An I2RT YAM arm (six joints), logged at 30 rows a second.
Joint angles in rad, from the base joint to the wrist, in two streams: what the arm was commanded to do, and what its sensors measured. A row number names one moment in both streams.
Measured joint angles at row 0:
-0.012 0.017 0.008 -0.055 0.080 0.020
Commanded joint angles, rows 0 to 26:
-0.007 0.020 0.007 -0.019 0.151 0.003
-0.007 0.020 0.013 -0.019 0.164 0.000
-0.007 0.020 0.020 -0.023 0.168 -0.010
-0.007 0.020 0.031 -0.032 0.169 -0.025
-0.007 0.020 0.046 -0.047 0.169 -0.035
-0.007 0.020 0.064 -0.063 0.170 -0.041
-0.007 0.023 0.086 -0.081 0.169 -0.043
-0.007 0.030 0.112 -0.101 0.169 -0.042
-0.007 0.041 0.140 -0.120 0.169 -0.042
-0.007 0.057 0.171 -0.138 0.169 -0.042
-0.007 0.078 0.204 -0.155 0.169 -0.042
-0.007 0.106 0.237 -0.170 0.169 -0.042
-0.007 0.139 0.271 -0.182 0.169 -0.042
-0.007 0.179 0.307 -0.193 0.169 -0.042
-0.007 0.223 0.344 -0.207 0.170 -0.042
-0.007 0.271 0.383 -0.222 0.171 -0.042
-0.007 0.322 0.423 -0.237 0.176 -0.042
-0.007 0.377 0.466 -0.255 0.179 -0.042
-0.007 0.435 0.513 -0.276 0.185 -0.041
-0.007 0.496 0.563 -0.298 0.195 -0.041
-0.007 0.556 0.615 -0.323 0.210 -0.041
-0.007 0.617 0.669 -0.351 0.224 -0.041
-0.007 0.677 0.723 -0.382 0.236 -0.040
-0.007 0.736 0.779 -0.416 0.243 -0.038
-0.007 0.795 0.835 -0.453 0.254 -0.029
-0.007 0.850 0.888 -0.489 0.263 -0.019
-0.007 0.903 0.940 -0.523 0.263 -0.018
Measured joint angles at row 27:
-0.012 0.776 0.797 -0.469 0.214 -0.027
